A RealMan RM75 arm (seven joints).
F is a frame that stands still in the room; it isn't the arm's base.
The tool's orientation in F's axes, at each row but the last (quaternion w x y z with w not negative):
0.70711 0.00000 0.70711 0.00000
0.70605 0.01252 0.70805 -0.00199
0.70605 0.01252 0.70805 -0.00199
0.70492 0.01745 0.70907 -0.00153
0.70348 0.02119 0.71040 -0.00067
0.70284 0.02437 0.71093 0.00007
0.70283 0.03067 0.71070 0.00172
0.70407 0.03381 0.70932 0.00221
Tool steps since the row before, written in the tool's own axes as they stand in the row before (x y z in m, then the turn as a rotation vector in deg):
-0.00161 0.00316 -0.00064 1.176 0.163 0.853
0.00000 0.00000 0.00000 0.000 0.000 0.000
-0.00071 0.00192 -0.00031 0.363 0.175 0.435
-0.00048 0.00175 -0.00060 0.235 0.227 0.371
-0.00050 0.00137 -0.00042 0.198 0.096 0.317
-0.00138 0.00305 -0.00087 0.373 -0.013 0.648
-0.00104 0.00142 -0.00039 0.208 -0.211 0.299
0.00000 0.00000 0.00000 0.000 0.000 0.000
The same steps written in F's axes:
-0.00064 0.00316 0.00161 0.853 0.163 -1.176
0.00000 0.00000 0.00000 0.000 0.000 0.000
-0.00027 0.00192 0.00074 0.438 0.171 -0.362
-0.00055 0.00175 0.00052 0.376 0.222 -0.232
-0.00037 0.00137 0.00054 0.318 0.092 -0.198
-0.00075 0.00303 0.00149 0.643 -0.022 -0.381
-0.00032 0.00139 0.00111 0.288 -0.213 -0.221
0.00000 0.00000 0.00000 0.000 0.000 0.000

